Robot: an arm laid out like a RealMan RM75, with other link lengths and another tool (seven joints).
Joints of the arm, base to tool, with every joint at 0 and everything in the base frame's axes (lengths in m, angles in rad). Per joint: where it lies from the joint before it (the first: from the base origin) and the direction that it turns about. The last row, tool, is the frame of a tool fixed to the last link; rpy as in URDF.
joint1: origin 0 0 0.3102 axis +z
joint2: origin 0 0 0 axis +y
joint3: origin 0 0 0.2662 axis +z
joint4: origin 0 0 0 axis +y
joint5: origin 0 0 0.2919 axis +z
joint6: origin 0 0 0 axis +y
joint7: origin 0 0 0.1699 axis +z
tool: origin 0.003 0.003 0.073 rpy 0.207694 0 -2.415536
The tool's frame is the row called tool.
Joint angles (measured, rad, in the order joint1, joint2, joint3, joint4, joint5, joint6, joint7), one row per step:
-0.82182, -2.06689, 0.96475, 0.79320, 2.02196, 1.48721, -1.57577
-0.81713, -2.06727, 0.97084, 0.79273, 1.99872, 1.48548, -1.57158
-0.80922, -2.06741, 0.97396, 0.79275, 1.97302, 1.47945, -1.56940
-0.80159, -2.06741, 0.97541, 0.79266, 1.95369, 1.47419, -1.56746
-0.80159, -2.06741, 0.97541, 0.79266, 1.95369, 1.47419, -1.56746
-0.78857, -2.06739, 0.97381, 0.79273, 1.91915, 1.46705, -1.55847
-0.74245, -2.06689, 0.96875, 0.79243, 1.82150, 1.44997, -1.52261
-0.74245, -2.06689, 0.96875, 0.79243, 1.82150, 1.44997, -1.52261
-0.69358, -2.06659, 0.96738, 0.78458, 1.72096, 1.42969, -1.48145
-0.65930, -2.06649, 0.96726, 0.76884, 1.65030, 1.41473, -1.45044
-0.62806, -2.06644, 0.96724, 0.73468, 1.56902, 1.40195, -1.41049
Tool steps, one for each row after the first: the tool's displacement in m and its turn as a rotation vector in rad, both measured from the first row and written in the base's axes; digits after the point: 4 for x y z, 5 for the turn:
0.0030, -0.0006, 0.0003, 0.00151, -0.01866, -0.00177
0.0047, 0.0001, 0.0018, 0.00923, -0.04122, 0.00410
0.0050, 0.0008, 0.0033, 0.01651, -0.05852, 0.01077
0.0050, 0.0008, 0.0033, 0.01651, -0.05852, 0.01077
0.0059, 0.0022, 0.0071, 0.03236, -0.09126, 0.01817
0.0024, 0.0051, 0.0196, 0.08291, -0.18034, 0.03984
0.0024, 0.0051, 0.0196, 0.08291, -0.18034, 0.03984
-0.0054, 0.0076, 0.0319, 0.13904, -0.26553, 0.06799
-0.0144, 0.0086, 0.0392, 0.17811, -0.32283, 0.09655
-0.0253, 0.0088, 0.0448, 0.21634, -0.38822, 0.13189

